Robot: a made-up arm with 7 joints.
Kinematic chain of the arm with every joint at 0, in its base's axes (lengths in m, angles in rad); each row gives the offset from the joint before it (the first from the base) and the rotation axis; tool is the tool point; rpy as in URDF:
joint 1: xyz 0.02 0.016 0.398 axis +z
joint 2: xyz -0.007 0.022 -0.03 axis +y
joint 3: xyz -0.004 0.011 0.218 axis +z
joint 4: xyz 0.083 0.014 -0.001 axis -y
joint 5: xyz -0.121 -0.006 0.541 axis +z
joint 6: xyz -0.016 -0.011 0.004 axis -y
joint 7: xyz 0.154 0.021 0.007 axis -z
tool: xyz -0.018 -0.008 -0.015 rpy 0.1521 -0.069 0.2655
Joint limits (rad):
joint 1: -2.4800..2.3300
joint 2: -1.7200..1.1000
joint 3: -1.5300..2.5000
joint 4: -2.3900..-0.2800
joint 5: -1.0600..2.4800
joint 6: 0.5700..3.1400
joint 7: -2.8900..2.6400
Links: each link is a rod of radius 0.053 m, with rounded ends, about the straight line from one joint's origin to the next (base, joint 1, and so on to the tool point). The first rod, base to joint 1, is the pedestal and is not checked.
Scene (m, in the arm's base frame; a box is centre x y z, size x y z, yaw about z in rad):
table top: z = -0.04
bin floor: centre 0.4 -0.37 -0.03 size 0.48 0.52 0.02 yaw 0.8
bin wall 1: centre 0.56 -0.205 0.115 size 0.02 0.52 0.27 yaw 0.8
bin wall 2: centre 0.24 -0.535 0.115 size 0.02 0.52 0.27 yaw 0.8
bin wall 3: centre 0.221 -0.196 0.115 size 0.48 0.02 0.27 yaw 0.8
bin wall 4: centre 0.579 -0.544 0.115 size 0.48 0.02 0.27 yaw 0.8
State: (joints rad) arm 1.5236 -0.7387 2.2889 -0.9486 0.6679 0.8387 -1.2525
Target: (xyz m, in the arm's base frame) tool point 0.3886 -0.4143 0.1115
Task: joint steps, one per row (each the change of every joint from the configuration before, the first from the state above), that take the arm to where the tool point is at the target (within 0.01 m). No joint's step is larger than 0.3 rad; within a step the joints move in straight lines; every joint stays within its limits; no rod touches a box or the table.
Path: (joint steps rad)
1: -0.2831 0.0633 -0.2174 -0.0158 -0.0259 0.0692 0.0288
2: -0.2831 0.0632 -0.2175 -0.0158 -0.0258 0.0692 0.0288
3: -0.2831 0.0633 -0.2174 -0.0158 -0.0259 0.0692 0.0289
4: -0.2830 0.0632 -0.2174 -0.0158 -0.0259 0.0692 0.0288
5: -0.2831 0.0633 -0.2174 -0.0157 -0.0258 0.0692 0.0288
6: -0.2831 0.0633 -0.2175 -0.0158 -0.0259 0.0692 0.0288
7: -0.2831 0.0632 -0.2174 -0.0158 -0.0259 0.0692 0.0289
8: -0.0643 0.1378 -0.2461 -0.2645 -0.0740 -0.1679 -0.0503
9: -0.0643 0.1378 -0.2462 -0.2646 -0.0741 -0.1679 -0.0503
10: -0.0642 0.1378 -0.2461 -0.2645 -0.0740 -0.1680 -0.0503
11: -0.0643 0.1378 -0.2462 -0.2645 -0.0740 -0.1679 -0.0502

